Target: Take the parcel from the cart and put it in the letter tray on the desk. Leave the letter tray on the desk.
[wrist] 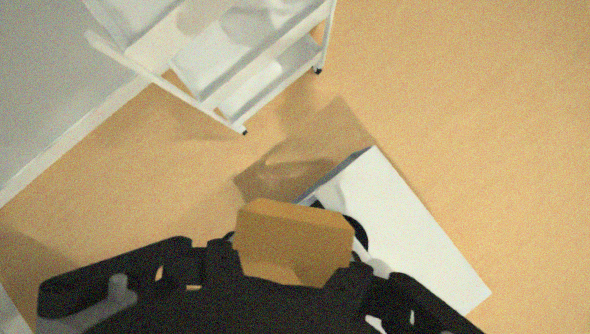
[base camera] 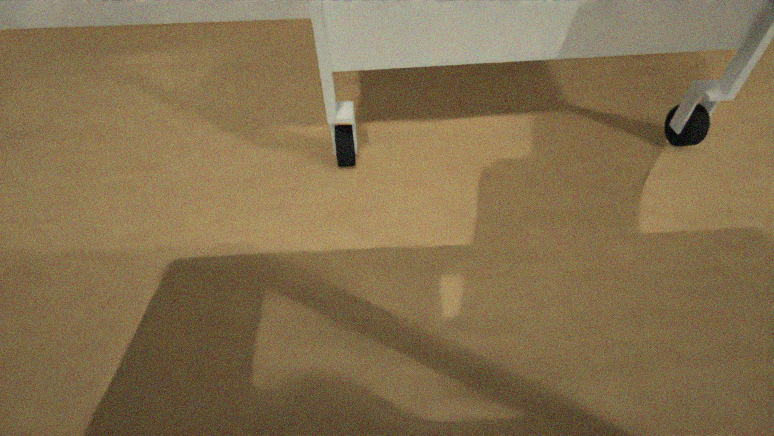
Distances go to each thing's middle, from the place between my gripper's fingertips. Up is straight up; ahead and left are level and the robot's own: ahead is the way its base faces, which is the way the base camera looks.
Right now the tan cardboard parcel (wrist: 290, 244) is 20 mm above my hand.
